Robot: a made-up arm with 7 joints. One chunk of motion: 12 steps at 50 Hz.
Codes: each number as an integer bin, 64 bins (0 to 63) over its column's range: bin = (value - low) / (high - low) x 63, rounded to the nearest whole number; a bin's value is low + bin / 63 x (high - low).
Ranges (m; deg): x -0.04..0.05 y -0.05..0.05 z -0.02..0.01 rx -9..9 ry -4..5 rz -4..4
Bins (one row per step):
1: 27 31 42 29 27 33
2: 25 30 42 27 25 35
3: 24 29 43 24 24 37
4: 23 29 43 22 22 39
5: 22 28 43 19 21 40
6: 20 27 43 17 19 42
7: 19 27 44 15 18 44
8: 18 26 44 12 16 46
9: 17 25 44 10 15 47
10: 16 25 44 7 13 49
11: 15 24 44 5 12 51
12: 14 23 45 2 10 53
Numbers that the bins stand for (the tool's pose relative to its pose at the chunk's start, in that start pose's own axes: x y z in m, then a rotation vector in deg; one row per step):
1: -0.0014 -0.0008 0.0000 -0.71 -0.14 0.19
2: -0.0043 -0.0024 0.0000 -1.29 -0.43 0.44
3: -0.0057 -0.0040 0.0005 -2.14 -0.57 0.70
4: -0.0071 -0.0040 0.0005 -2.71 -0.86 0.95
5: -0.0086 -0.0056 0.0005 -3.57 -1.00 1.08
6: -0.0114 -0.0071 0.0005 -4.14 -1.29 1.33
7: -0.0129 -0.0071 0.0010 -4.71 -1.43 1.59
8: -0.0143 -0.0087 0.0010 -5.57 -1.71 1.84
9: -0.0157 -0.0103 0.0010 -6.14 -1.86 1.97
10: -0.0171 -0.0103 0.0010 -7.00 -2.14 2.22
11: -0.0186 -0.0119 0.0010 -7.57 -2.29 2.48
12: -0.0200 -0.0135 0.0014 -8.43 -2.57 2.73

